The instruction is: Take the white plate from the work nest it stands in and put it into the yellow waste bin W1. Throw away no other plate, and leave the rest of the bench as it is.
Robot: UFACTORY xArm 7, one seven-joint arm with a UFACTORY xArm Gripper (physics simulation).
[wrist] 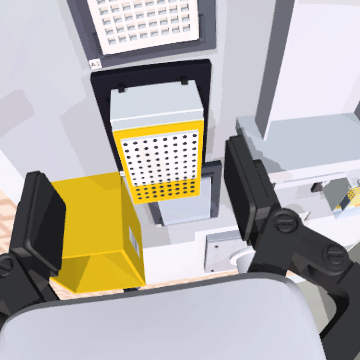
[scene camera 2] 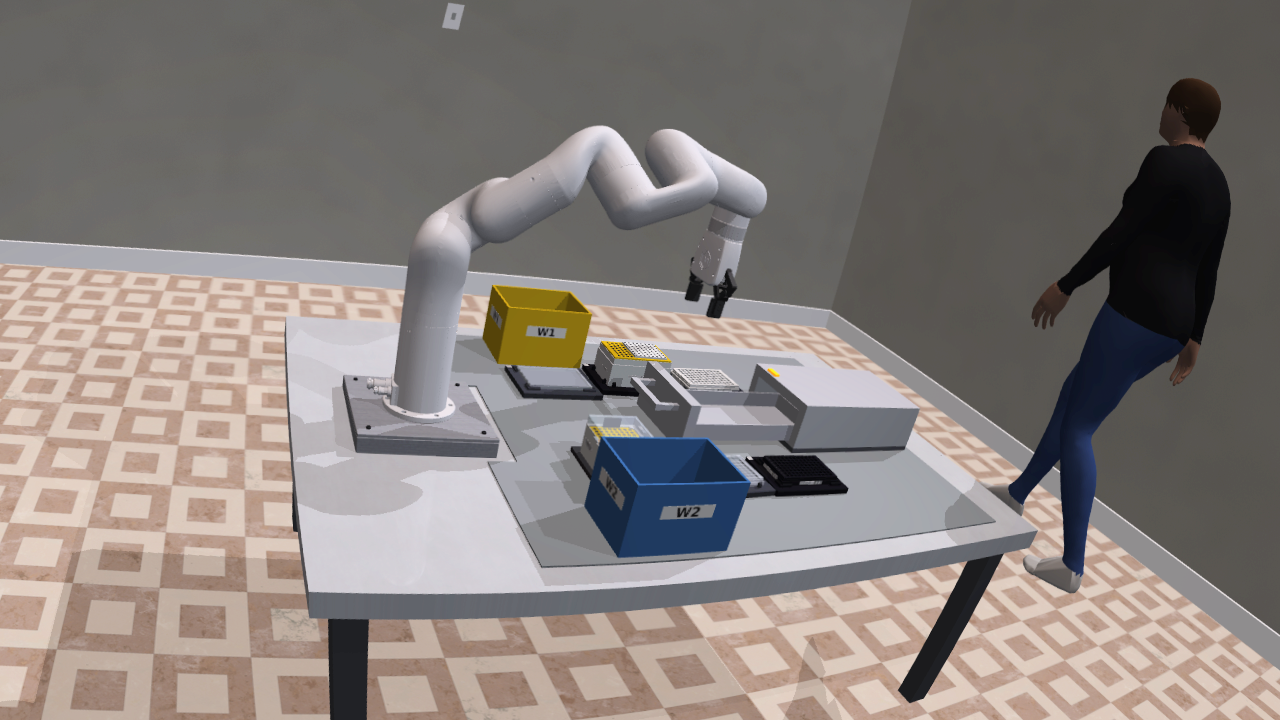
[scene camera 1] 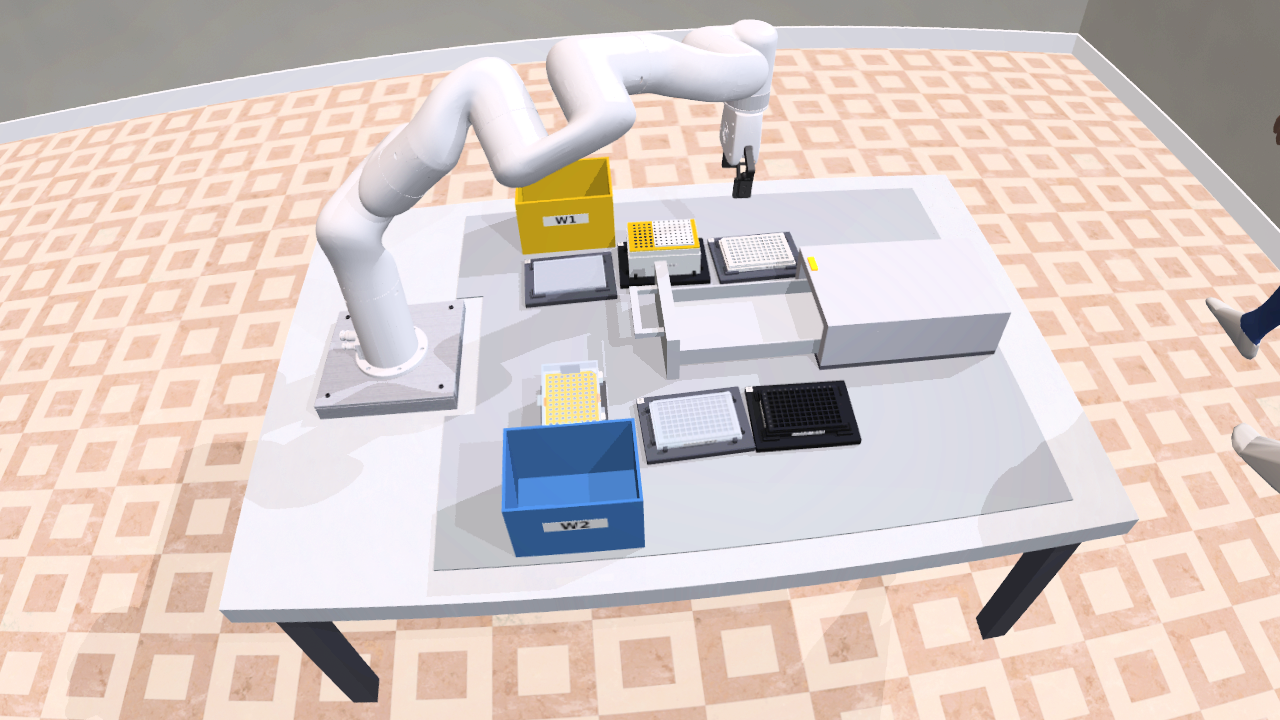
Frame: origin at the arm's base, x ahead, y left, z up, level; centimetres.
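Where they show: gripper, fingertip midpoint: (wrist: 137, 171) (scene camera 2: 701, 309) (scene camera 1: 735, 181); arm's base, link origin: (wrist: 252, 253) (scene camera 2: 418, 407) (scene camera 1: 392, 352).
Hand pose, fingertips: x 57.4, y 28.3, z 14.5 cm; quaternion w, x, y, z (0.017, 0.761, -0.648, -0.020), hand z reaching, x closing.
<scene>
Each offset is from my fingertips to the top centre of the thing. "*": to the spot under its first point.
A white plate with a grid of wells @(* dx +4.6, dy -1.8, dz -14.7 cm) (scene camera 1: 756, 253) (scene camera 2: 705, 378) (wrist: 147, 22) lies flat in a dark grey nest @(dx +4.8, dy -0.7, dz -15.3 cm) (scene camera 1: 760, 274) (wrist: 209, 30); part of it is cut off at the top of the wrist view. The yellow bin W1 @(dx -31.5, dy +7.8, dz -5.1 cm) (scene camera 1: 565, 240) (scene camera 2: 528, 345) (wrist: 90, 215) stands upright at the back left; the part of its inside that shows in scene camera 1 holds no plate. My gripper (scene camera 1: 742, 186) (scene camera 2: 705, 300) (wrist: 137, 171) is open and empty, high above the back of the bench, apart from the plate.
A yellow and white tip box @(dx -12.7, dy -2.8, dz -9.4 cm) (scene camera 1: 662, 236) stands between W1 and the plate, beside a flat pale piece @(dx -29.5, dy -7.6, dz -15.1 cm) (scene camera 1: 569, 274) in a nest. An open drawer @(* dx -10.7, dy -29.3, dz -7.7 cm) (scene camera 1: 671, 331), a blue bin W2 @(dx -23.4, dy -56.1, dz -5.1 cm) (scene camera 1: 572, 532), a pale translucent plate @(dx -6.9, dy -40.4, dz -14.4 cm) (scene camera 1: 696, 419), a black plate @(dx +9.7, dy -38.3, dz -14.4 cm) (scene camera 1: 802, 409) and a yellow tip box @(dx -25.3, dy -40.4, dz -9.3 cm) (scene camera 1: 571, 396) are nearer the front.
</scene>
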